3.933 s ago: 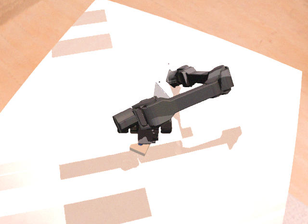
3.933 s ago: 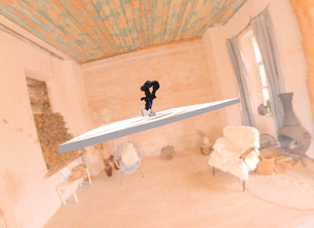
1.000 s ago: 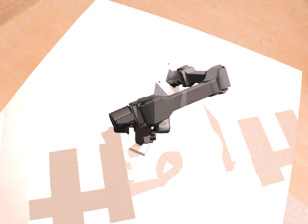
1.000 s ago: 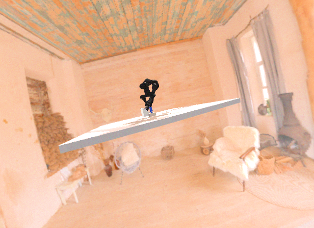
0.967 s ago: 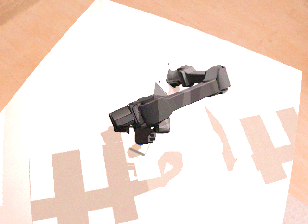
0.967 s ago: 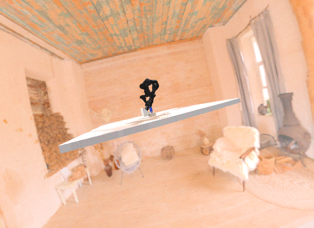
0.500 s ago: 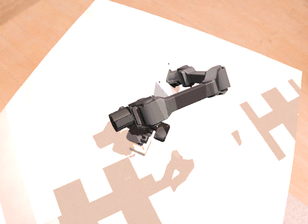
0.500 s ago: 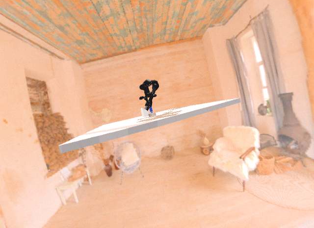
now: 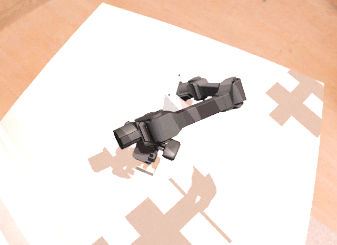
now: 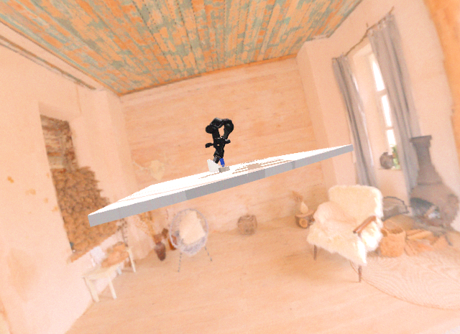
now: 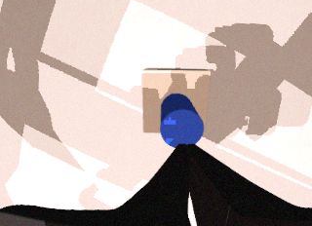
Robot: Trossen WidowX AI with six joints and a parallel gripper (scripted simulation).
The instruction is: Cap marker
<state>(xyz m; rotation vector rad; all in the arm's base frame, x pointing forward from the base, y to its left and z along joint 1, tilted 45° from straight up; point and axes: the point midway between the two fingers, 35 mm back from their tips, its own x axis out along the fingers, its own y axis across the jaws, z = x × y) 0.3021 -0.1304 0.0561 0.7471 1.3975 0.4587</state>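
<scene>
Right now the blue cap is 50 mm below my gripper tip. Round my gripper tip: holder block 110 mm below.
</scene>
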